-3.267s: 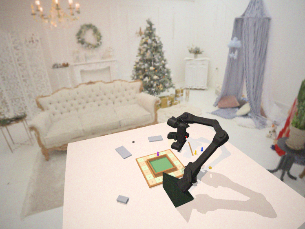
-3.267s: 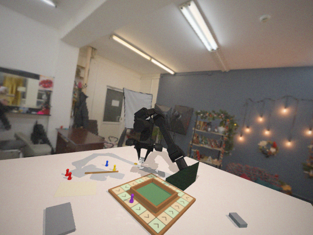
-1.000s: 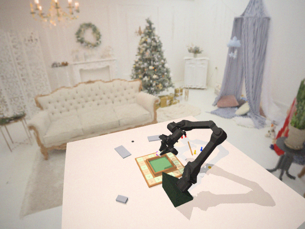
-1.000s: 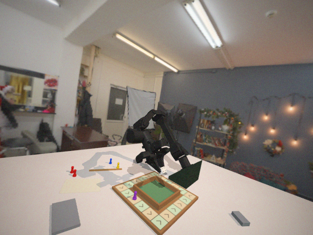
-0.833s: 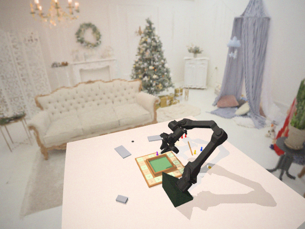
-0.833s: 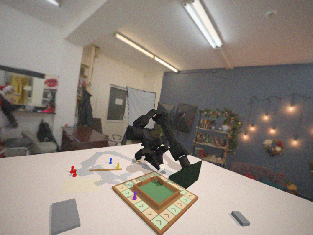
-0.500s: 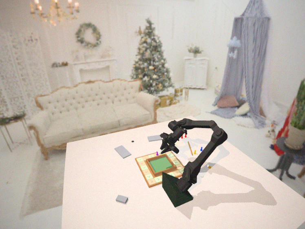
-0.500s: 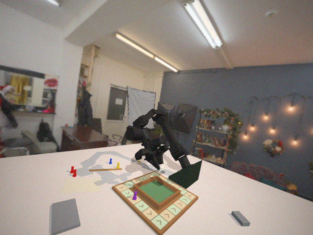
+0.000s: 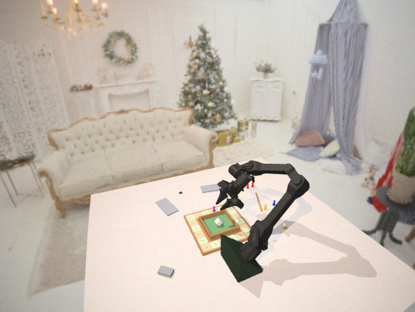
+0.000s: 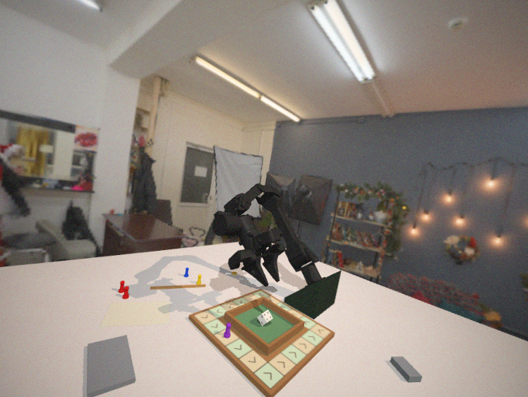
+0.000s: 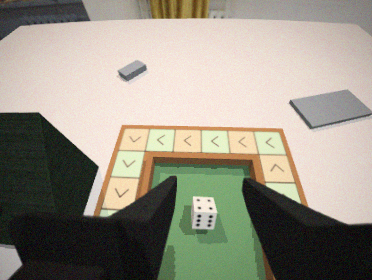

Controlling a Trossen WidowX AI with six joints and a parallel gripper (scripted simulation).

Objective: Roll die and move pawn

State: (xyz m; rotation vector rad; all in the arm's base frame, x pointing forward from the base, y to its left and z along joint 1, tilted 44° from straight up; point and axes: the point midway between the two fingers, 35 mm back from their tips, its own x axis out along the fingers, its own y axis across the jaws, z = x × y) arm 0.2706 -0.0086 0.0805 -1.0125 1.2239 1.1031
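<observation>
Now: gripper tip 50 mm above the white die and 10 mm to the left of it. Round my gripper tip: green dice tray (120 mm below); purple pawn (110 mm ahead, 100 mm below, 40 mm to the right); yellow pawn (300 mm to the right, 120 mm below, 30 mm behind).
</observation>
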